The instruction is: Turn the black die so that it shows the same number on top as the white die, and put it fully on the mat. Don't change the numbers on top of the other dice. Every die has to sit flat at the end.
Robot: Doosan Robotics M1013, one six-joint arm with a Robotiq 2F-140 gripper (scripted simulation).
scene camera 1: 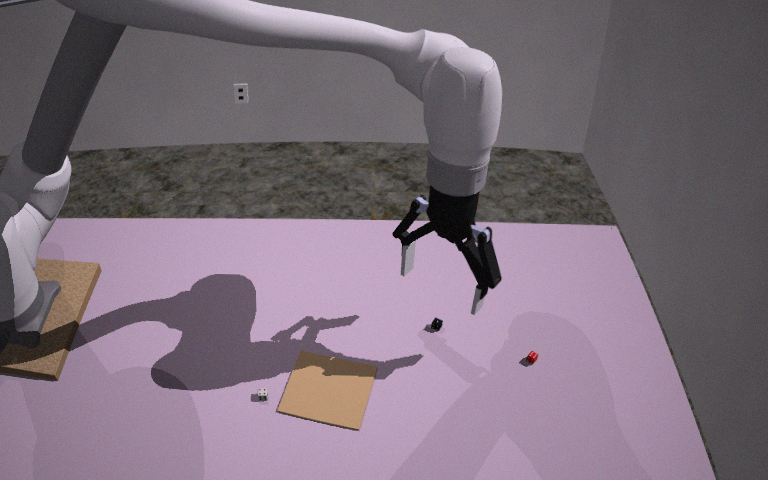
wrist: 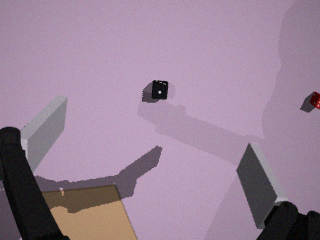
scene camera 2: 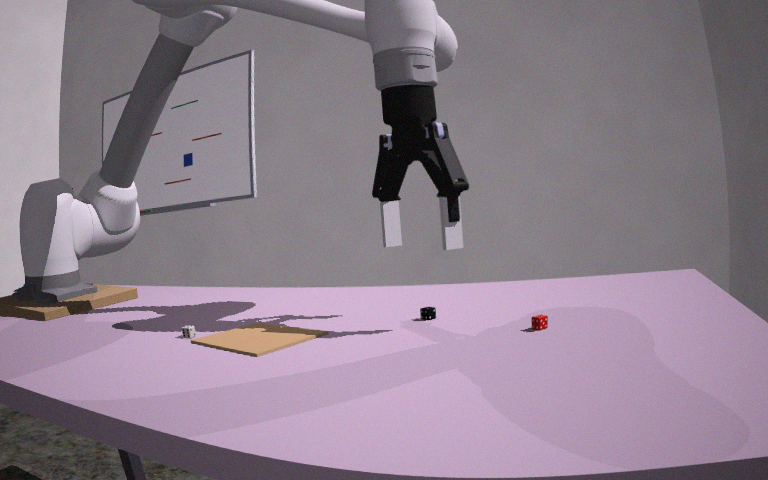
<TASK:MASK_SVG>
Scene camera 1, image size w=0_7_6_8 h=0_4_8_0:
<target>gripper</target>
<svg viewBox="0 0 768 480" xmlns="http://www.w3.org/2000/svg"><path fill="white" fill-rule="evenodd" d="M430 185L429 202L426 201L424 195L420 195L412 201L410 211L392 233L393 237L399 238L402 244L400 275L405 276L413 269L416 240L435 230L437 236L456 244L458 250L463 253L478 282L471 309L471 314L475 315L483 307L488 288L494 289L502 280L492 243L492 229L490 227L483 229L475 224L480 191L471 196L451 196L441 193L436 189L434 190ZM426 211L430 222L408 233L408 228L420 213Z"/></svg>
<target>tan mat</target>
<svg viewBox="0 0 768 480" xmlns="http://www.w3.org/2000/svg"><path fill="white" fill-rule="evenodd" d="M300 350L277 412L339 427L360 430L378 366Z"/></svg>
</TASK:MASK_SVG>
